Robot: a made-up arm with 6 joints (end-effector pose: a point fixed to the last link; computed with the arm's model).
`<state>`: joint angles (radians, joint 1 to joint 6).
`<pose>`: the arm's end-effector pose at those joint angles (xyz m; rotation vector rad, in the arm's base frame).
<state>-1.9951 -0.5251 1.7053 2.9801 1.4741 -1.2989</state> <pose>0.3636 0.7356 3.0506 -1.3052 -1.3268 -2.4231</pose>
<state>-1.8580 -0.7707 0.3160 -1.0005 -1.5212 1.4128</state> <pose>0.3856 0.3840 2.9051 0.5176 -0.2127 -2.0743</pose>
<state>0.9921 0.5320 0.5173 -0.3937 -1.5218 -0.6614</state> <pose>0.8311 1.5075 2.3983 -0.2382 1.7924 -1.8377</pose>
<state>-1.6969 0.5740 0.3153 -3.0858 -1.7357 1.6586</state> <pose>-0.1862 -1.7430 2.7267 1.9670 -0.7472 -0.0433</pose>
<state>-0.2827 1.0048 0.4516 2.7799 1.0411 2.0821</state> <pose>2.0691 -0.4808 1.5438 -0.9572 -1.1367 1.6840</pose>
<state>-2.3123 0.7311 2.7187 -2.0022 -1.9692 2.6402</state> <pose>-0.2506 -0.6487 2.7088 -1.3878 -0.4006 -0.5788</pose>
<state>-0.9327 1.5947 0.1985 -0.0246 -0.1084 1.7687</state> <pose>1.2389 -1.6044 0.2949 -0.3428 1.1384 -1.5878</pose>
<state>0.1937 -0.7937 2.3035 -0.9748 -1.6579 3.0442</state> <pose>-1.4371 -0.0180 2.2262 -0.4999 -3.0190 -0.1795</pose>
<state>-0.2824 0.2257 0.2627 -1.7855 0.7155 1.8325</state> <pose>1.3491 -0.5697 2.8111 1.6773 -0.2274 -2.1066</pose>
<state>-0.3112 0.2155 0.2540 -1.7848 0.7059 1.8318</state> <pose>1.3202 -0.6020 2.8162 1.6847 -0.2475 -2.1171</pose>
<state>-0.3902 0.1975 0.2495 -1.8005 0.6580 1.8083</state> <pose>1.2543 -0.6858 2.8328 1.7534 -0.2751 -2.1113</pose>
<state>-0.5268 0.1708 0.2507 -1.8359 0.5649 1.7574</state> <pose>1.1350 -0.8149 2.8644 1.8931 -0.3195 -2.0716</pose>
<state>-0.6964 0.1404 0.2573 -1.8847 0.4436 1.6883</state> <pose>0.9723 -0.9463 2.9072 2.0696 -0.3856 -1.9851</pose>
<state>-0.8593 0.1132 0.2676 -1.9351 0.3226 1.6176</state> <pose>0.8045 -1.0407 2.9525 2.2289 -0.4611 -1.8645</pose>
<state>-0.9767 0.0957 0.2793 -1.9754 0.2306 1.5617</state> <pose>0.6804 -1.0894 2.9887 2.3356 -0.5181 -1.7500</pose>
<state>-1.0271 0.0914 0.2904 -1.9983 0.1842 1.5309</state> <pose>0.6299 -1.1074 3.0074 2.3870 -0.5360 -1.6797</pose>
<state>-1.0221 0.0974 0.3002 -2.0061 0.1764 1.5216</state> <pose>0.6414 -1.1097 3.0105 2.4024 -0.5196 -1.6546</pose>
